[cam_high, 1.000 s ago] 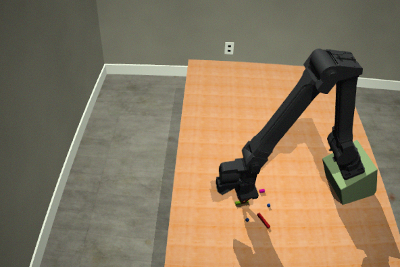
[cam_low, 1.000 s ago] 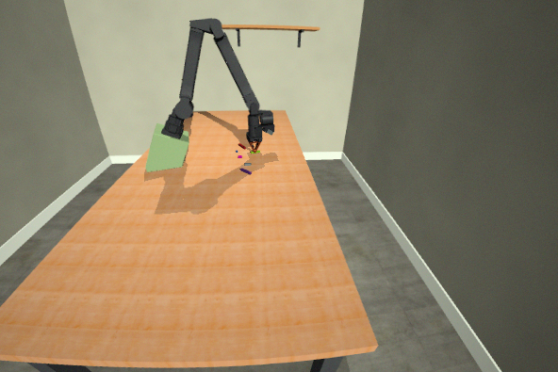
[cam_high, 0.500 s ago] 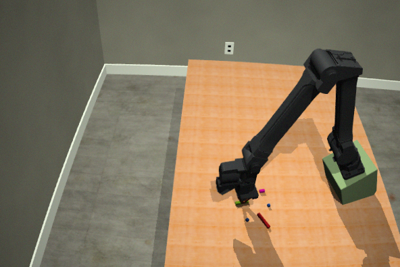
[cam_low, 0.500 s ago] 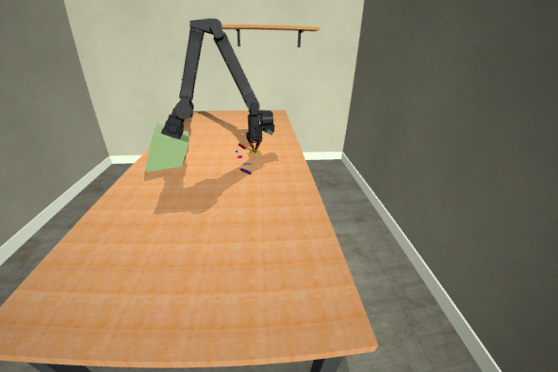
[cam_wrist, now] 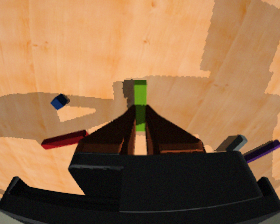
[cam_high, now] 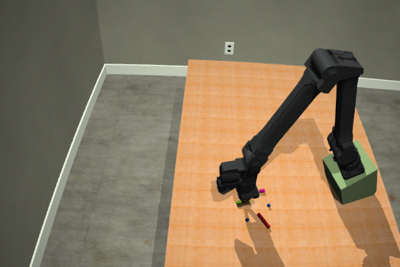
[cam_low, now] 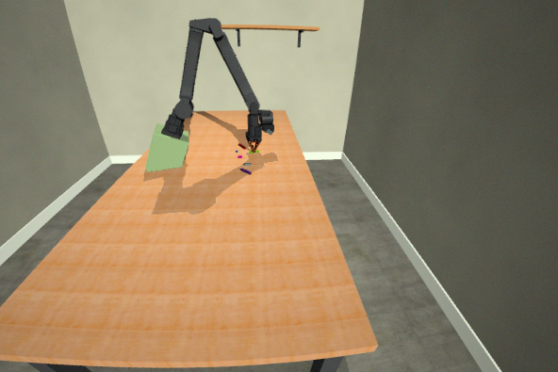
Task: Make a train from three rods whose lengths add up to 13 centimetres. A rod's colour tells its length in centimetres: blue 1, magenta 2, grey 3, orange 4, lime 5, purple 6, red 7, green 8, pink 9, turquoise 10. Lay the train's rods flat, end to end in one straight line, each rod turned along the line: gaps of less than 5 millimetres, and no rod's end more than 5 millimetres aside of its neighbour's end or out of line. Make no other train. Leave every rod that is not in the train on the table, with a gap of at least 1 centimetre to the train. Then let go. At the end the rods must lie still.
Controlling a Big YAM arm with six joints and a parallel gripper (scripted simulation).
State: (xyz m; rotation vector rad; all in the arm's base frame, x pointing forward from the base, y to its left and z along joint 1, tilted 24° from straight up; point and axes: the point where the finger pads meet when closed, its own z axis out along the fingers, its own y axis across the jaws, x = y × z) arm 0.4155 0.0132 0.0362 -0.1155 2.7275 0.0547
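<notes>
The magenta rod is 8 cm behind my hand, 4 cm to the right of it and 1 cm below it. From my hand the other things lie so: lime rod (1 cm below); then red rod (6 cm behind, 9 cm to the left, 1 cm below); then grey rod (5 cm behind, 13 cm to the right, 1 cm below).
</notes>
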